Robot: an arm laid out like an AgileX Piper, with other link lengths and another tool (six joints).
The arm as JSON. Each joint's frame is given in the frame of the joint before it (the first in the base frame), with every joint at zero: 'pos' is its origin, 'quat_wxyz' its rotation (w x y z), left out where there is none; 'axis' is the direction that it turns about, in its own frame. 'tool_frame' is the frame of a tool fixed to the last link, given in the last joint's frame.
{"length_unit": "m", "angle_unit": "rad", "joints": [
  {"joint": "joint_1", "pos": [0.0, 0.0, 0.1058], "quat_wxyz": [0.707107, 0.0, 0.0, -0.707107], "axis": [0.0, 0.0, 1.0]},
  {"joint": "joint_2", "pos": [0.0, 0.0, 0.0], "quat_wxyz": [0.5, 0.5, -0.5, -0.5], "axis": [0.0, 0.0, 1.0]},
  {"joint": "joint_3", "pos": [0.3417, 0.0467, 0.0], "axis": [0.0, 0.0, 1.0]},
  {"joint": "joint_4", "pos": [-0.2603, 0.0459, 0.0], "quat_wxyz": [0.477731, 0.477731, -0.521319, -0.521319], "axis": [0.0, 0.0, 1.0]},
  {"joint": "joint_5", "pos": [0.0, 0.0, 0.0], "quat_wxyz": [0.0, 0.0, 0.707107, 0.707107], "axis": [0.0, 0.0, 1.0]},
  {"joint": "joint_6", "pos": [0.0, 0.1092, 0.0], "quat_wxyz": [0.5, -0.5, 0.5, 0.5], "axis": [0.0, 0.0, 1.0]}
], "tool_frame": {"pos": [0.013, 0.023, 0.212], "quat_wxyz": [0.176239, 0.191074, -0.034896, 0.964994]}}
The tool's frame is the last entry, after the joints.
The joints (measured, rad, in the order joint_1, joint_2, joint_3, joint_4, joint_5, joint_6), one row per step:
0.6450 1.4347 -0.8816 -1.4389 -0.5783 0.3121
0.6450 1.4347 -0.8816 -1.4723 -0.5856 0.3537
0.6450 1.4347 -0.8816 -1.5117 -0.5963 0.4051
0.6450 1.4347 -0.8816 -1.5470 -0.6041 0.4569
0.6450 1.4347 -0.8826 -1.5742 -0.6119 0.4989
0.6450 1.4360 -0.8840 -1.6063 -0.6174 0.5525
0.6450 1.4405 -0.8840 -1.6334 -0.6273 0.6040
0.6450 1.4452 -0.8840 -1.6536 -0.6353 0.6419
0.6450 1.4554 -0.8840 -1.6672 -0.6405 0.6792
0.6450 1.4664 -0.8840 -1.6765 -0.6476 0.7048
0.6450 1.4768 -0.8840 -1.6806 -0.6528 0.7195
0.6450 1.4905 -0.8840 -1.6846 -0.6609 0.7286
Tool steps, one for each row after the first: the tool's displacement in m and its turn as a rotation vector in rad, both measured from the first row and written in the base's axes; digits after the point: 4 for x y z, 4 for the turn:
-0.0045 0.0000 -0.0049 -0.0086 0.0209 0.0082
-0.0104 0.0001 -0.0107 -0.0183 0.0483 0.0183
-0.0152 -0.0004 -0.0163 -0.0270 0.0778 0.0231
-0.0192 -0.0007 -0.0202 -0.0325 0.1022 0.0271
-0.0228 -0.0016 -0.0257 -0.0405 0.1347 0.0263
-0.0272 -0.0018 -0.0325 -0.0476 0.1729 0.0275
-0.0306 -0.0020 -0.0382 -0.0541 0.2023 0.0285
-0.0324 -0.0019 -0.0457 -0.0601 0.2383 0.0241
-0.0345 -0.0013 -0.0525 -0.0660 0.2675 0.0238
-0.0357 -0.0005 -0.0582 -0.0707 0.2886 0.0239
-0.0375 0.0007 -0.0651 -0.0781 0.3085 0.0285

